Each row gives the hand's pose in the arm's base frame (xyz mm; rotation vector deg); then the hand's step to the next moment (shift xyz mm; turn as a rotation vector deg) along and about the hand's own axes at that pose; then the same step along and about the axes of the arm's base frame.
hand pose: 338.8 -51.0 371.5 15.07 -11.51 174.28
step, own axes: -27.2 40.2 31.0 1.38 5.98 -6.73
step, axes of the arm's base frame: 28.1 -45.9 20.5 -3.02 -4.89 -7.07
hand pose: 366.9 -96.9 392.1 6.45 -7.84 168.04
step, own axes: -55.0 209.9 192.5 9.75 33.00 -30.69
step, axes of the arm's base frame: 23.4 -234.8 168.7 -18.33 -27.19 -32.42
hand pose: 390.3 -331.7 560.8 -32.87 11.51 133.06
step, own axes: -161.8 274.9 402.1 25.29 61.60 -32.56
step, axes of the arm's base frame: -224.6 -178.1 425.8 -47.27 -38.89 -41.79
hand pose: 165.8 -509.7 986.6 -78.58 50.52 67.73
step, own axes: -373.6 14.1 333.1 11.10 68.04 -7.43
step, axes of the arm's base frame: -159.3 286.1 378.8 -61.17 -16.68 -28.08
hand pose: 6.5 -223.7 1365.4 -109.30 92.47 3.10
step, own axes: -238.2 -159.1 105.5 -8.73 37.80 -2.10
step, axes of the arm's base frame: 121.8 267.1 83.6 -36.96 4.74 -11.01
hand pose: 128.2 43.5 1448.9 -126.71 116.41 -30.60
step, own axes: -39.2 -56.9 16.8 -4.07 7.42 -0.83
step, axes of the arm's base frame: 57.1 41.9 -6.2 -7.51 3.31 -2.23
